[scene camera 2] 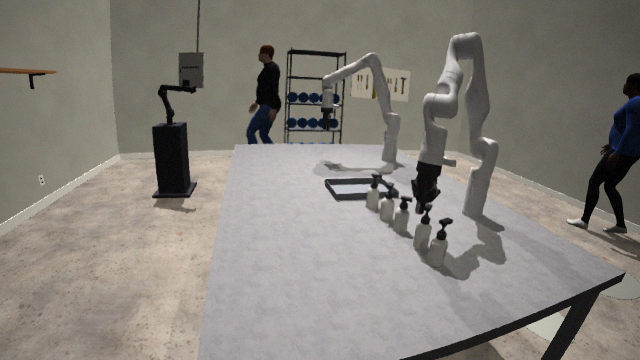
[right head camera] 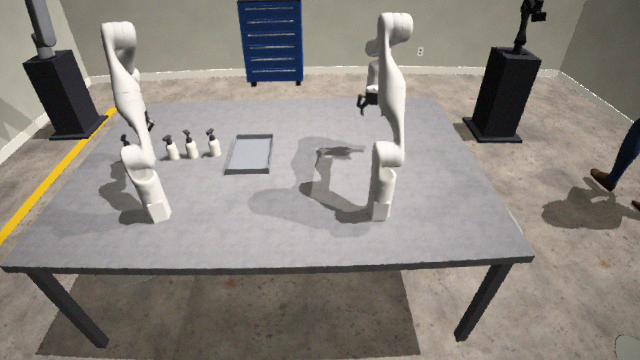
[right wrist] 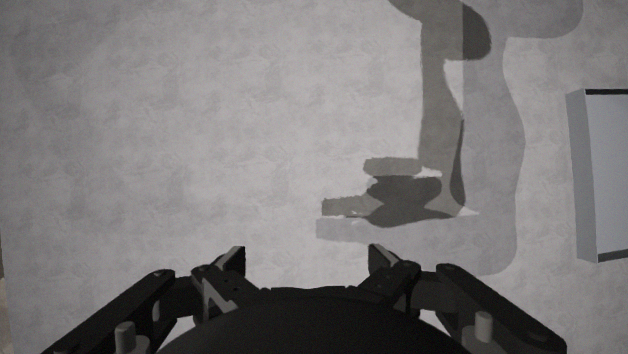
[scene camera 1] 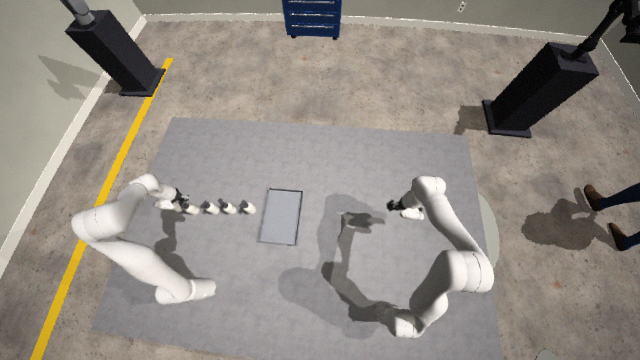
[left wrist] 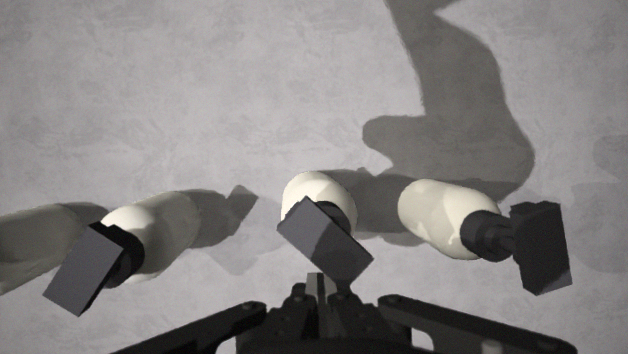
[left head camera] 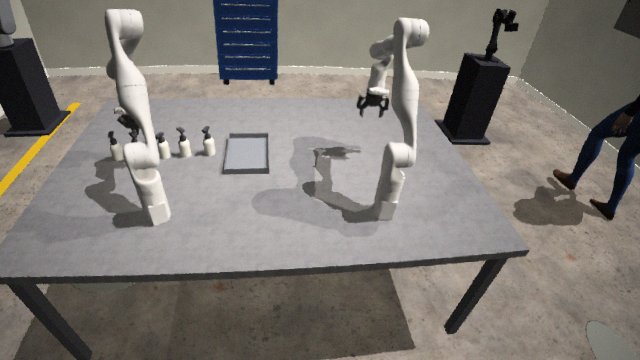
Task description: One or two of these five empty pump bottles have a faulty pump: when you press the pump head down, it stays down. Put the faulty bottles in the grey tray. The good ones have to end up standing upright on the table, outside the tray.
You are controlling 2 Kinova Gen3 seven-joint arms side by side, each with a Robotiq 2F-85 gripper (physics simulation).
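Places are measured from the left arm's base along level axes (x ahead, y left, z up), in centimetres.
Pixels of known places: left gripper, fingertip midpoint: [scene camera 2: 418,213] [scene camera 1: 186,200] [left wrist: 321,291] [left head camera: 136,134]; right gripper, fingertip midpoint: [scene camera 2: 326,130] [right head camera: 372,115] [right wrist: 307,259] [scene camera 1: 399,211] [left head camera: 370,116]; left arm's base, origin of the base link: [scene camera 2: 471,213] [right head camera: 159,213] [scene camera 1: 206,287] [left head camera: 158,216]; right arm's base, origin of the base link: [scene camera 2: 387,160] [right head camera: 377,212] [scene camera 1: 384,311] [left head camera: 382,211].
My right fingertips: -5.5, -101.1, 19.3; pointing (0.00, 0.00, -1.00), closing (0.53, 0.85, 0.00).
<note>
Ahead of a thing's pixels: the offset from my right fingertips to its middle, as dx, dy, dz.
Five cream bottles with black pumps stand upright in a row left of the empty grey tray {+25.2, +52.8, -17.8} [left head camera: 246,171] [scene camera 1: 277,244]. From the left in the left head camera: first {+53.5, +107.0, -12.3} [left head camera: 116,152] [scene camera 2: 437,251] [left wrist: 430,210], second {+48.0, +98.6, -12.3} [scene camera 2: 422,236] [left wrist: 297,192], third {+43.8, +87.5, -13.1} [left head camera: 164,149] [scene camera 2: 401,221] [left wrist: 172,215], fourth {+40.0, +78.5, -12.3} [left head camera: 184,147] [scene camera 2: 386,210], fifth {+35.7, +68.1, -12.3} [left head camera: 209,146] [scene camera 2: 372,198]. The third's pump head sits lower than the others. My left gripper [scene camera 2: 420,210] [left wrist: 321,291] is shut and empty, close by the second's raised pump head; contact is unclear. My right gripper [left head camera: 372,112] [right wrist: 307,259] is open, high right of the tray.
The left arm [left head camera: 134,100] hides part of the row in both head cameras. The right arm [left head camera: 407,100] stands at the right of the table. A blue drawer cabinet [left head camera: 246,40] and dark pedestals [left head camera: 477,95] [left head camera: 25,90] stand beyond the table.
</note>
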